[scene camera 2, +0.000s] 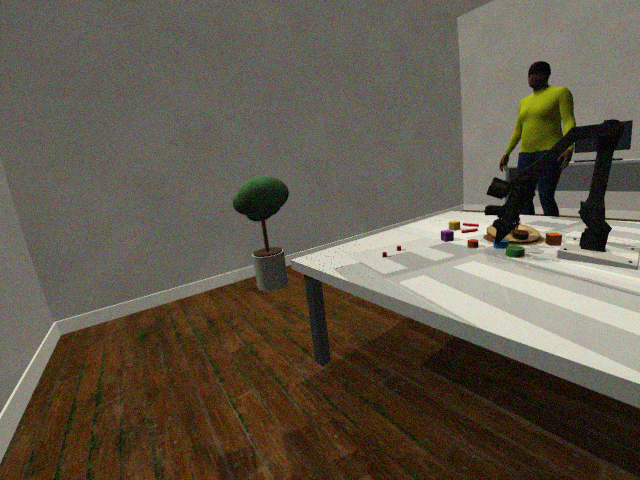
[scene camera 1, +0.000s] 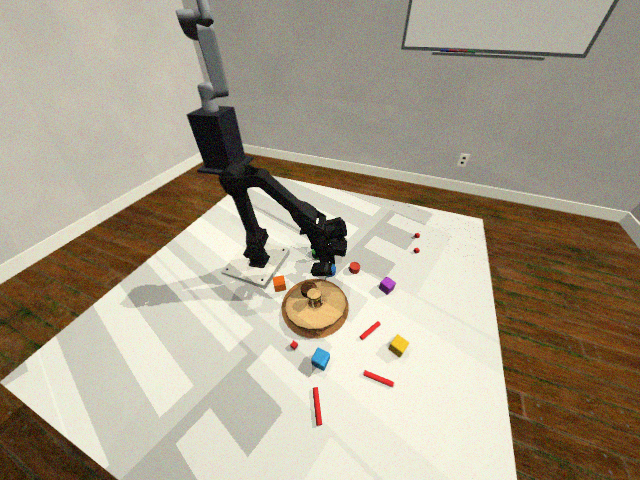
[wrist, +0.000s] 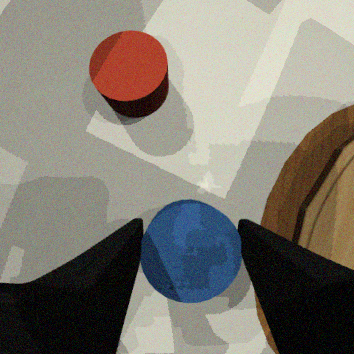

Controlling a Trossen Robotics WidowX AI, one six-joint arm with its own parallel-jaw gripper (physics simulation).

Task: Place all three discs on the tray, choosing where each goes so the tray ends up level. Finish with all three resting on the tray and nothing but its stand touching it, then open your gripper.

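My gripper (scene camera 1: 323,270) (scene camera 2: 500,239) (wrist: 190,226) is low at the table, shut on the blue disc (scene camera 1: 333,269) (scene camera 2: 500,244) (wrist: 191,252), with a fingertip against each side. The red disc (scene camera 1: 354,267) (scene camera 2: 472,243) (wrist: 128,65) lies flat on the table beside it. The green disc (scene camera 1: 313,252) (scene camera 2: 514,251) lies on the table nearer the arm's base, mostly hidden by the arm in scene camera 1. The round wooden tray (scene camera 1: 333,310) (scene camera 2: 493,233) (wrist: 334,220) is close by the right finger in the wrist view. Whether it is level is hard to tell.
A dark brown cylinder (scene camera 1: 307,287) (scene camera 2: 520,234) and a pale central post (scene camera 1: 313,295) are on the tray. Orange (scene camera 1: 279,283) (scene camera 2: 553,238), purple (scene camera 1: 387,285) (scene camera 2: 446,235), blue (scene camera 1: 320,358) and yellow (scene camera 1: 398,345) (scene camera 2: 453,225) cubes, red sticks (scene camera 1: 378,378) and small red pieces (scene camera 1: 293,344) lie around it.
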